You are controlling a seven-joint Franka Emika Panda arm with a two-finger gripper.
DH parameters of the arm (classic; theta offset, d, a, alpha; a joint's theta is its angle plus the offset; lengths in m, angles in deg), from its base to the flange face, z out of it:
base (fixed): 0 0 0 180
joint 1: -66.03 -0.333 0 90
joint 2: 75.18 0 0 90
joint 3: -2 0.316 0.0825 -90
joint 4: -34.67 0 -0.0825 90
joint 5: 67.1 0.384 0 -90
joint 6: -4.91 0 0.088 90
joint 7: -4.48 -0.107 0 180
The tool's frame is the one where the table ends.
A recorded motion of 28 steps. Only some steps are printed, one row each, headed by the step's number.
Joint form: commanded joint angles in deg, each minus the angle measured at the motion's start. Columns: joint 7, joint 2, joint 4, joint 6, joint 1, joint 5, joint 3.
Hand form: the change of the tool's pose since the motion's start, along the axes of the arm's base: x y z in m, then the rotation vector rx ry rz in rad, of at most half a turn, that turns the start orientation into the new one. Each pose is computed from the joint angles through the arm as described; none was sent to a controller.
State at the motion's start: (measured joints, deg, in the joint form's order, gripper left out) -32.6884 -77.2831 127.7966 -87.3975 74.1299 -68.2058 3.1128
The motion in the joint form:
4: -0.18 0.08 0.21 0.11 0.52 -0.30 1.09
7: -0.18 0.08 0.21 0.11 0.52 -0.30 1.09
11: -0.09 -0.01 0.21 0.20 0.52 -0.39 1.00
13: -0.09 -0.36 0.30 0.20 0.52 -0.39 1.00
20: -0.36 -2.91 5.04 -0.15 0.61 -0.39 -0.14
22: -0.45 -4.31 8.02 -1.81 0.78 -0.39 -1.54
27: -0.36 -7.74 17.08 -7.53 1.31 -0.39 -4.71
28: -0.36 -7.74 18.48 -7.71 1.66 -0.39 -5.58
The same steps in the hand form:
4: 0.0007 0.0050 -0.0027 -0.0050 0.0076 0.0069
7: 0.0007 0.0050 -0.0027 -0.0050 0.0076 0.0069
11: 0.0000 0.0041 -0.0020 -0.0066 0.0078 0.0068
13: -0.0018 0.0043 0.0006 -0.0073 0.0033 0.0068
20: -0.0183 -0.0053 -0.0142 -0.0031 0.0351 -0.0192
22: -0.0267 -0.0191 -0.0236 -0.0004 0.0334 -0.0472
27: -0.0494 -0.0501 -0.0599 0.0105 0.0305 -0.1066
28: -0.0542 -0.0603 -0.0714 0.0173 0.0510 -0.1273

